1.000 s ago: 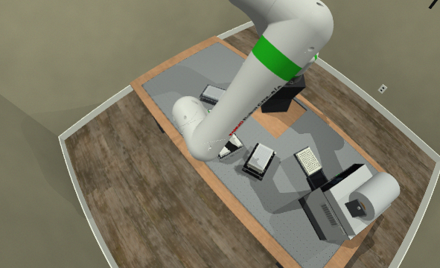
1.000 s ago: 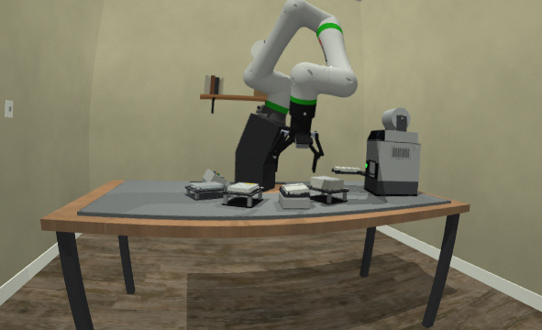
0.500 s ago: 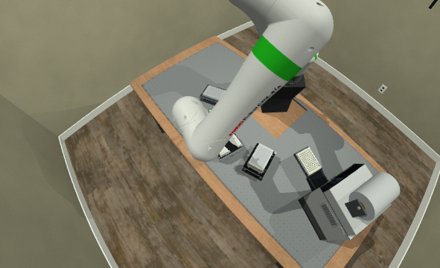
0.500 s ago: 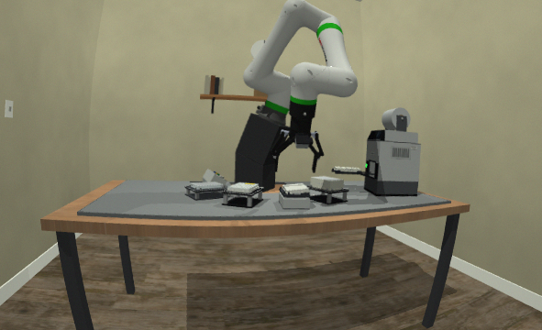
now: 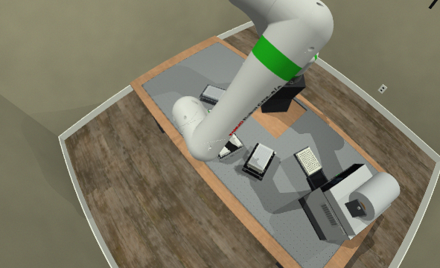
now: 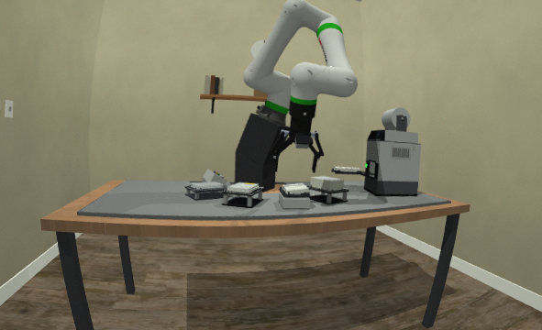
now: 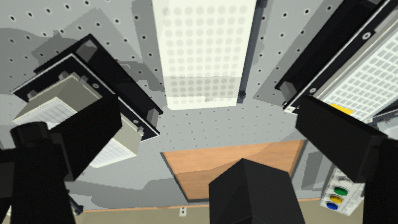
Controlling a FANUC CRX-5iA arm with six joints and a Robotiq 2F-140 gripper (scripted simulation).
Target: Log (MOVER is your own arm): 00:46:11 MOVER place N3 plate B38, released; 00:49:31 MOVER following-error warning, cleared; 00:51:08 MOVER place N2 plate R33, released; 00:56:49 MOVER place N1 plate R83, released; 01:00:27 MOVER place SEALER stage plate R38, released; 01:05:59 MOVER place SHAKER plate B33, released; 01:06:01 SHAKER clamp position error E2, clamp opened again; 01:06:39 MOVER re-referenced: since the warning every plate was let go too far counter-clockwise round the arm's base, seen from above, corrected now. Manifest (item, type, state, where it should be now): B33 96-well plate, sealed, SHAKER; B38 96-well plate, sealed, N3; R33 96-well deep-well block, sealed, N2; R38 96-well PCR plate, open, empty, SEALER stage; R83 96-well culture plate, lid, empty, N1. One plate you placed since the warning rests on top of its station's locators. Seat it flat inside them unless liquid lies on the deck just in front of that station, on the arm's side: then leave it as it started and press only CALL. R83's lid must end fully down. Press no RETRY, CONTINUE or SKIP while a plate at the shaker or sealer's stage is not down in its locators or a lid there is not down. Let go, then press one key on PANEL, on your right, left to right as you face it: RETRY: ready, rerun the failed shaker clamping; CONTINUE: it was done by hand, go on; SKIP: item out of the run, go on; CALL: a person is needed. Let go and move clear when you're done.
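Now: the grey shaker 11 cm below my hand, 3 cm ahead of it and 1 cm to the left of it. Also, from my hand: white retry button: 37 cm behind, 19 cm to the right, 8 cm below; then flat plate: 29 cm to the right, 23 cm behind, 10 cm below; then PCR plate: 40 cm to the left, 16 cm behind, 2 cm below.
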